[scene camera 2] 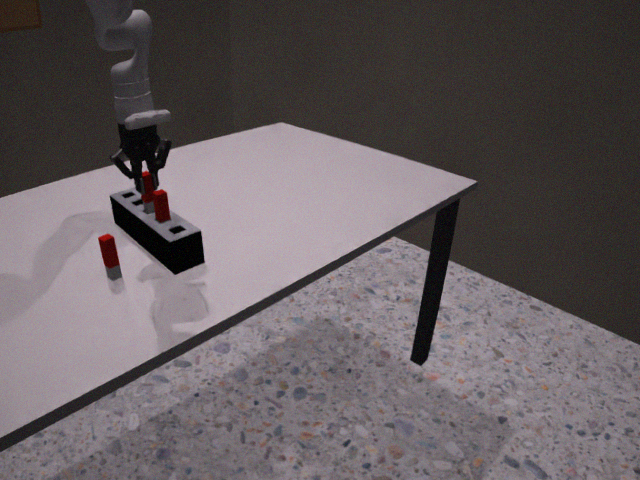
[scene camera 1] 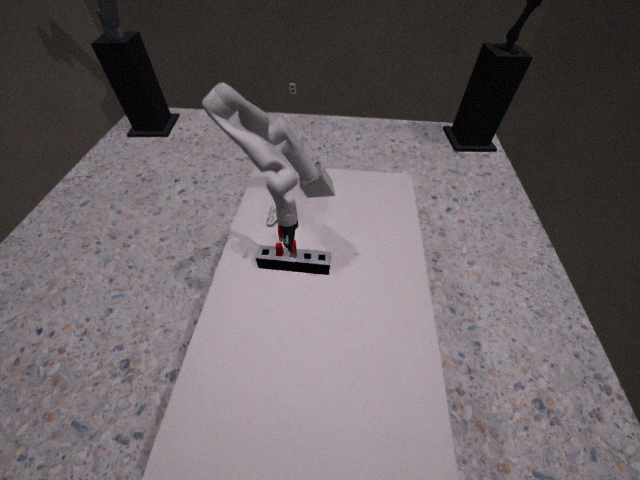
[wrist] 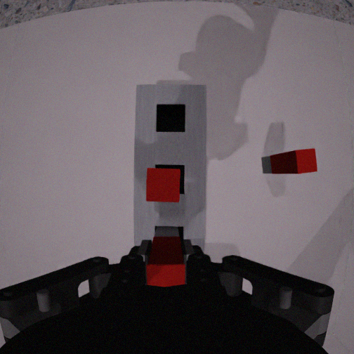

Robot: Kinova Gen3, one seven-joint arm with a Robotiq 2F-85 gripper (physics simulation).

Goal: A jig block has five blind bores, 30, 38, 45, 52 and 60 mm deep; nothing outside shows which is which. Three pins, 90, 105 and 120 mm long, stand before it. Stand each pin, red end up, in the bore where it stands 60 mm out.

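Pixels of known places: gripper, fingertip midpoint: [scene camera 2: 148, 191] [scene camera 1: 291, 247]; arm's base, origin of the base link: [scene camera 1: 309, 174].
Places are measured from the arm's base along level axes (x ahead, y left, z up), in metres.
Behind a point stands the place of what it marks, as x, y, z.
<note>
The jig block [scene camera 1: 293, 265] {0.531, -0.068, -0.057} [scene camera 2: 149, 240] {0.454, -0.116, -0.069} [wrist: 150, 145] has a grey top with a row of bores. One pin [scene camera 1: 279, 249] {0.503, -0.122, 0.017} [scene camera 2: 161, 205] {0.484, -0.136, 0.007} [wrist: 163, 185] stands red end up in the bore beside one end bore, with red showing above the block. My gripper [scene camera 1: 289, 246] {0.495, -0.073, 0.018} [scene camera 2: 147, 183] {0.495, -0.073, 0.018} [wrist: 166, 251] is shut on another pin [scene camera 2: 148, 198] {0.490, -0.078, 0.004} [wrist: 166, 274], upright and red end up at the middle bore. Its grey lower part shows at that bore's mouth; how deep it sits is hidden. The third pin [scene camera 1: 280, 232] {0.366, -0.131, -0.036} [scene camera 2: 108, 251] {0.348, -0.142, -0.038} [wrist: 295, 162] stands red end up on the table beside the block.
The white table [scene camera 1: 320, 361] {0.912, 0.039, -0.105} [scene camera 2: 320, 206] {0.880, -0.242, -0.104} [wrist: 75, 150] bears the block and the arm's base [scene camera 1: 319, 184] {0.061, 0.049, -0.018}. The bore at the end beyond the standing pin is empty, as are the two on the other side of the middle. Two dark pedestals [scene camera 1: 131, 82] [scene camera 1: 488, 98] stand far behind.
</note>
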